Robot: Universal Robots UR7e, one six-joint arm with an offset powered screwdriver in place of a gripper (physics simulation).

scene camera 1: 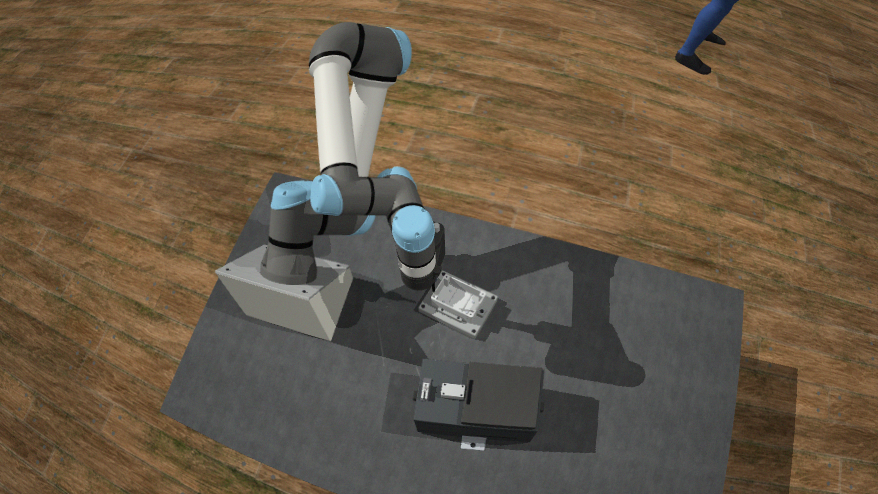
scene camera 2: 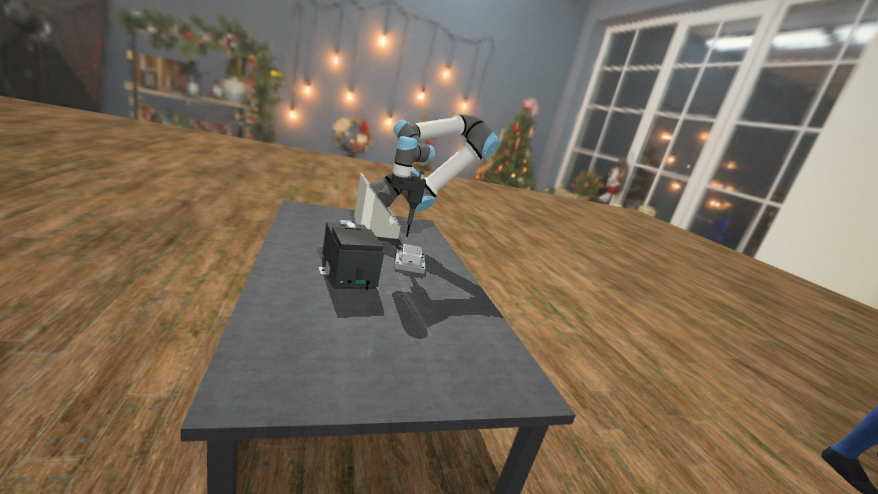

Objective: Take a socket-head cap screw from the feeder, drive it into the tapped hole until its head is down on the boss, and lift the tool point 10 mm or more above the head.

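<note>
The black screw feeder (scene camera 1: 502, 396) (scene camera 2: 356, 261) stands on the table, with small light metal parts on its top. A light grey open-topped housing (scene camera 1: 459, 297) (scene camera 2: 411, 250) sits on a grey base plate (scene camera 1: 477, 332) (scene camera 2: 409, 267) beside the feeder. My screwdriver's tool point (scene camera 2: 407, 237) hangs downward close above the housing's edge nearer the robot base. In scene camera 1 the wrist hides most of the screwdriver. The tapped hole under the tip cannot be made out, and whether a screw is on the tip is too small to tell.
The robot's pale pedestal (scene camera 1: 279, 313) (scene camera 2: 374, 211) stands on the dark table (scene camera 1: 276, 393) (scene camera 2: 368, 374), on the far side of the housing from the table's long free end. A small white tab (scene camera 1: 473, 443) (scene camera 2: 323, 270) sticks out at the feeder's side. A person's legs (scene camera 1: 706, 27) (scene camera 2: 859, 437) show on the floor away from the table.
</note>
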